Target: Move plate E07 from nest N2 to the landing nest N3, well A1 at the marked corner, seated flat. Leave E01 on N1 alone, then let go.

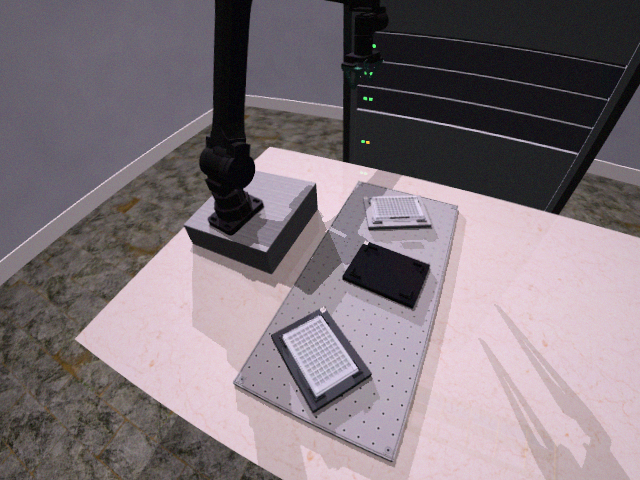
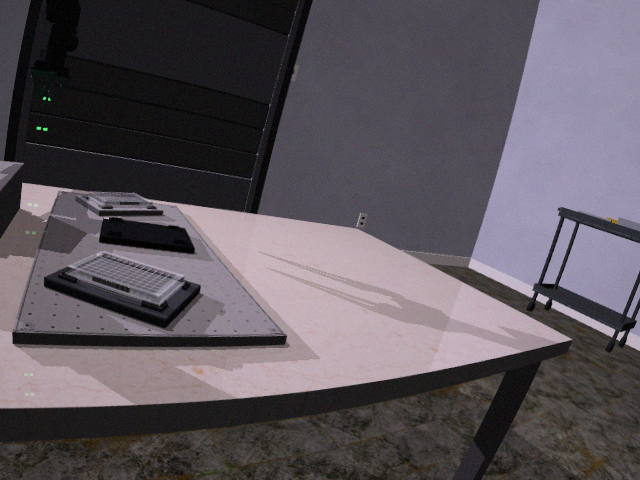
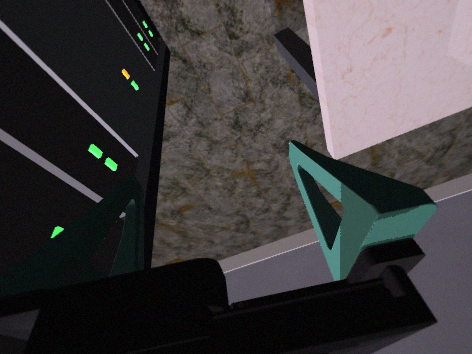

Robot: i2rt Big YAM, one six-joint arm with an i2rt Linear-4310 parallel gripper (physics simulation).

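My gripper (image 1: 361,78) (image 2: 50,93) (image 3: 213,164) is open and empty, with teal fingers spread wide. It hangs high beyond the far end of the pegboard, in front of the dark rack. A clear 96-well plate (image 1: 320,356) (image 2: 126,276) sits on the near dark grey nest (image 1: 361,373) (image 2: 103,303). A second, finer-welled plate (image 1: 397,207) (image 2: 121,199) sits on the far light grey nest (image 1: 400,225) (image 2: 131,212). The black middle nest (image 1: 387,273) (image 2: 147,235) holds no plate and has a small white mark at one corner. Plate and nest labels are not readable, nor is well A1.
The nests stand on a grey pegboard (image 1: 392,356) (image 2: 232,310) on the pink table (image 1: 527,289) (image 2: 320,320) (image 3: 390,65). The arm's base stands on a grey block (image 1: 279,206) beside it. A dark rack (image 1: 465,170) (image 3: 55,100) rises behind the table. A cart (image 2: 584,307) stands at the far right.
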